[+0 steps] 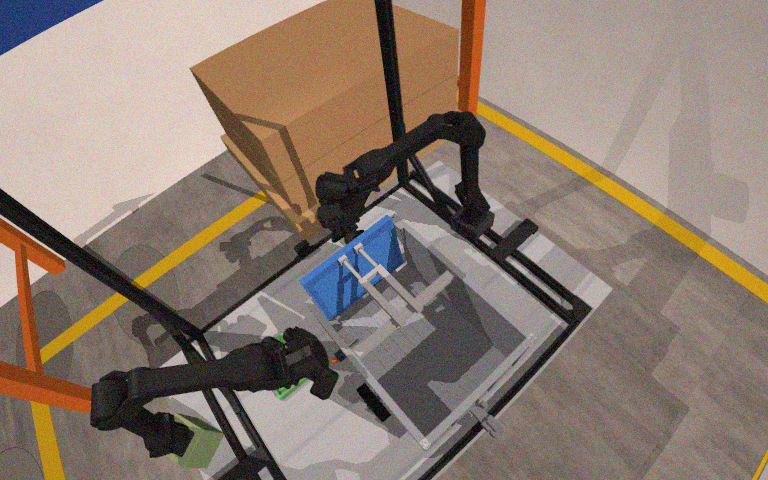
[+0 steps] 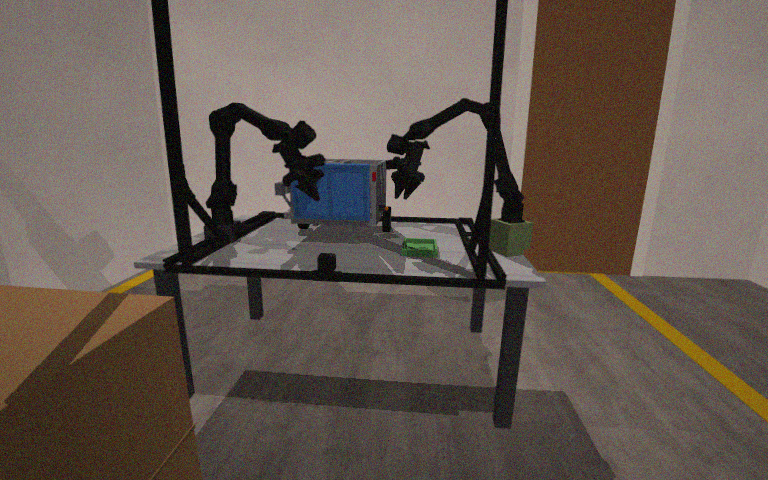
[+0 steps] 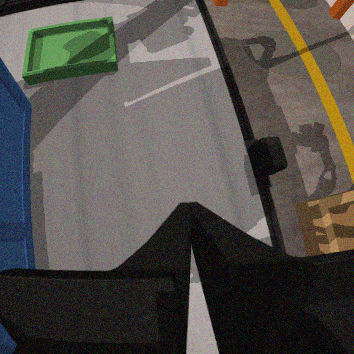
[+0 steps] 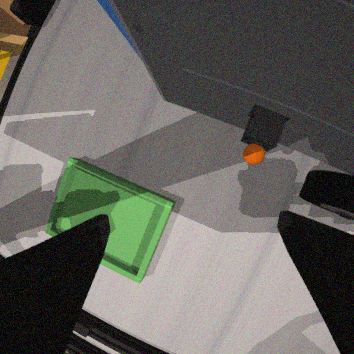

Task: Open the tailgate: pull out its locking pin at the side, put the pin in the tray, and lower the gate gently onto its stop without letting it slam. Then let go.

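Places are measured from the left arm's base along level axes (x up, y left, z back), in centimetres.
Pixels of known places: left gripper, fingertip midpoint: (image 1: 333, 241) (image 2: 318, 200) (image 3: 187, 210); right gripper, fingertip midpoint: (image 2: 400, 199) (image 4: 194, 221); left arm's base at its link origin: (image 1: 473, 215) (image 2: 222, 223); right arm's base at its link origin: (image 1: 179, 439) (image 2: 511, 220).
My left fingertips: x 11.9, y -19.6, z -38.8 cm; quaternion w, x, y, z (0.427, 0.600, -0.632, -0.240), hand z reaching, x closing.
Observation:
For each thing: its top centre in the pictures, then the offset to it from my left fingertips. "spot": a spot on its surface instead.
- grey trailer body at a spot on its surface: (image 4: 240, 55) spot: dx -0.6, dy +19.6, dz -18.6 cm
- locking pin at its top centre: (image 4: 273, 104) (image 1: 345, 350) (image 2: 377, 206) dx -5.5, dy +22.6, dz -18.2 cm
- green tray at its top centre: (image 4: 101, 219) (image 3: 68, 42) (image 1: 281, 364) (image 2: 419, 244) dx -15.9, dy +8.2, dz -33.1 cm
- black wheel at its top centre: (image 1: 370, 399) (image 2: 387, 206) dx -7.7, dy +35.1, dz -22.3 cm
- small black block at a spot on its surface: (image 3: 269, 155) spot: dx -12.7, dy -14.7, dz -4.0 cm
The blue tailgate (image 1: 323, 294) (image 2: 348, 195) (image 3: 12, 175) stands upright across the end of the grey trailer body (image 4: 240, 55). The orange round end of the locking pin (image 1: 334, 360) (image 2: 386, 208) (image 4: 254, 154) sticks out beside a dark block low on the trailer's side; its shaft is hidden. The green tray (image 1: 291, 390) (image 2: 420, 254) (image 3: 70, 74) (image 4: 154, 240) lies on the table and holds no pin. My left gripper (image 2: 316, 198) (image 3: 187, 210) is shut, empty, beside the tailgate's outer face. My right gripper (image 2: 405, 196) (image 4: 194, 221) is open and empty above the table, near tray and pin.
Pale bars (image 1: 387, 305) span the trailer's inside behind the gate. A black wheel (image 1: 373, 401) (image 4: 327, 187) sits at the pin side. A black frame (image 2: 339, 276) with a small black block (image 2: 326, 262) (image 3: 269, 155) edges the table. Cardboard boxes (image 1: 339, 73) (image 2: 113, 362) stand beyond it.

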